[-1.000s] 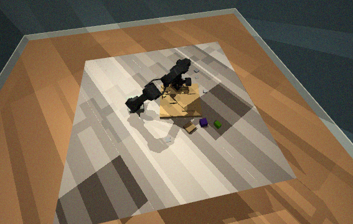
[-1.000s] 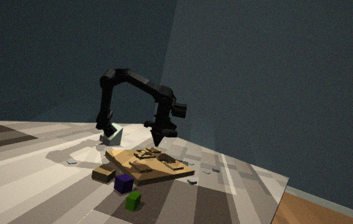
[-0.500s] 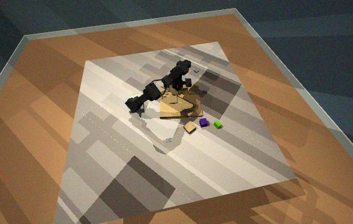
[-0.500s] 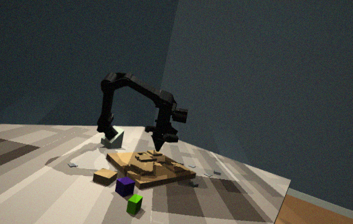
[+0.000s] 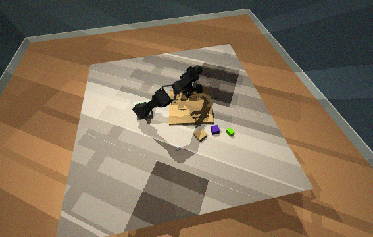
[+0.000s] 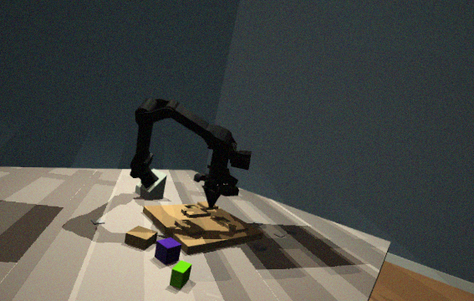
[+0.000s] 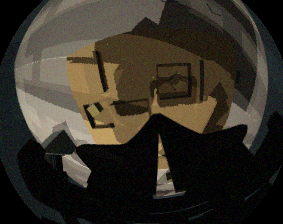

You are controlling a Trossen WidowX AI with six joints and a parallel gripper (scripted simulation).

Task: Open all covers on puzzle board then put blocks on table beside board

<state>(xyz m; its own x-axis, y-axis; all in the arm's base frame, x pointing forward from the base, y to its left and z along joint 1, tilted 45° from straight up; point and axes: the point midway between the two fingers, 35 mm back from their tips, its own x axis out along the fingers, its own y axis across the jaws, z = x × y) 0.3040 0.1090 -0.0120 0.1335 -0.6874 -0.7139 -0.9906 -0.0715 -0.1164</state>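
The tan puzzle board is 4 cm below my gripper tip, 3 cm to the right of it and 2 cm ahead of it. Also, from my gripper tip: purple block: 25 cm to the right, 16 cm ahead, 4 cm below; then brown block: 27 cm to the right, 6 cm ahead, 4 cm below; then green block: 27 cm to the right, 25 cm ahead, 4 cm below.
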